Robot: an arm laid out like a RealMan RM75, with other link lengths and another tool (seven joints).
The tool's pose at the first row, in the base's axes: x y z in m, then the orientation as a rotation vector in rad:
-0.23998, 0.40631, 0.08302, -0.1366, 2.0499, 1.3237
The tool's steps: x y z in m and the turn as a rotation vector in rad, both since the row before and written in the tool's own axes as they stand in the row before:
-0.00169, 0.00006, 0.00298, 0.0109, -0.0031, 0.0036
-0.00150, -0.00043, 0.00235, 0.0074, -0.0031, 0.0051
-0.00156, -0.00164, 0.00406, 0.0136, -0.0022, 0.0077
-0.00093, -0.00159, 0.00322, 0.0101, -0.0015, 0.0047
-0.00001, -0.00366, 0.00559, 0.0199, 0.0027, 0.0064
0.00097, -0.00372, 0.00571, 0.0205, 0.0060, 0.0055
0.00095, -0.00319, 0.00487, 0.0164, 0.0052, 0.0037
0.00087, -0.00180, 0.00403, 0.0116, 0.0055, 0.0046
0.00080, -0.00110, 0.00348, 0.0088, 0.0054, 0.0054
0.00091, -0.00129, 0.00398, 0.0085, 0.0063, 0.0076
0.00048, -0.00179, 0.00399, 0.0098, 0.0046, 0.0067
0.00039, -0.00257, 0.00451, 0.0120, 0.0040, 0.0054
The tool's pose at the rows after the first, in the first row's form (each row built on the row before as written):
-0.23727, 0.40839, 0.08333, -0.1260, 2.0554, 1.3139
-0.23479, 0.40973, 0.08329, -0.1154, 2.0591, 1.3087
-0.23090, 0.41186, 0.08190, -0.1000, 2.0682, 1.2987
-0.22792, 0.41345, 0.08036, -0.0897, 2.0747, 1.2906
-0.22362, 0.41615, 0.07602, -0.0761, 2.0913, 1.2740
-0.22001, 0.41909, 0.07095, -0.0652, 2.1106, 1.2568
-0.21706, 0.42153, 0.06647, -0.0575, 2.1261, 1.2426
-0.21500, 0.42397, 0.06330, -0.0511, 2.1391, 1.2340
-0.21344, 0.42631, 0.06084, -0.0449, 2.1505, 1.2288
-0.21166, 0.42895, 0.05798, -0.0370, 2.1631, 1.2253
-0.20940, 0.43118, 0.05493, -0.0285, 2.1748, 1.2195
-0.20658, 0.43331, 0.05111, -0.0201, 2.1869, 1.2103

